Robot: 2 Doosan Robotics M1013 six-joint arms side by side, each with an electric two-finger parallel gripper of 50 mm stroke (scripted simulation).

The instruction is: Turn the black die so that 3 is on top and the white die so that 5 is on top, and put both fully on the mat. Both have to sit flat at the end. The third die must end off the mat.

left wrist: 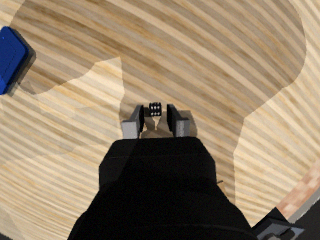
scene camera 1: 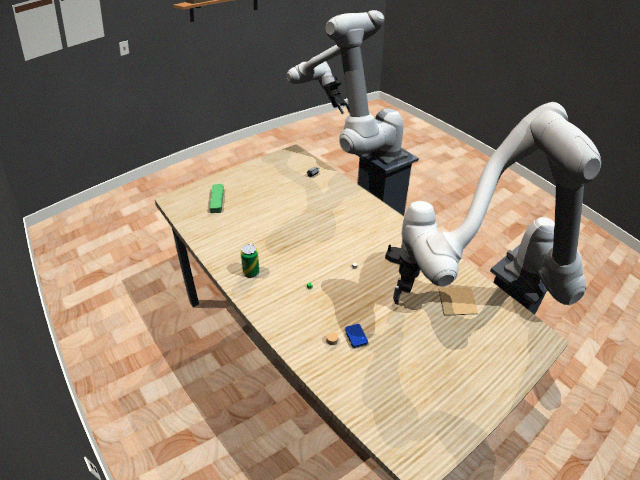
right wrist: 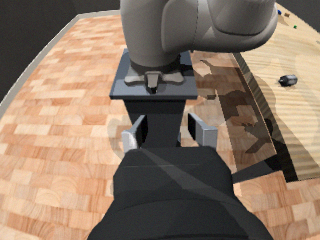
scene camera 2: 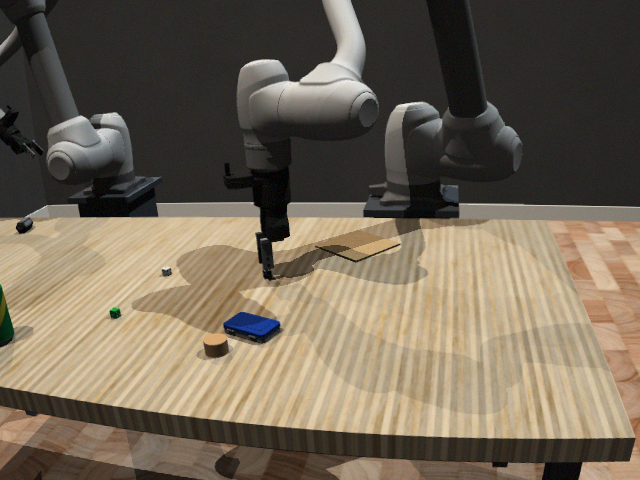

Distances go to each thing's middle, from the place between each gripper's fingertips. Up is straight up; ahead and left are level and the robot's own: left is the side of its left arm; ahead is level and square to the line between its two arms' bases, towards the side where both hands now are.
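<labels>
My left hand (scene camera 2: 266,265): 13 cm to the right of the tan mat (scene camera 2: 358,245), 21 cm past it, 4 cm above it. Blue case (scene camera 2: 255,328): from my left hand, 7 cm to the left, 22 cm ahead, 3 cm below. Tan mat: from my right hand, 135 cm to the left, 33 cm ahead, 16 cm below. By its middle, the tan mat is nearer to my left hand than to my right hand.
</labels>
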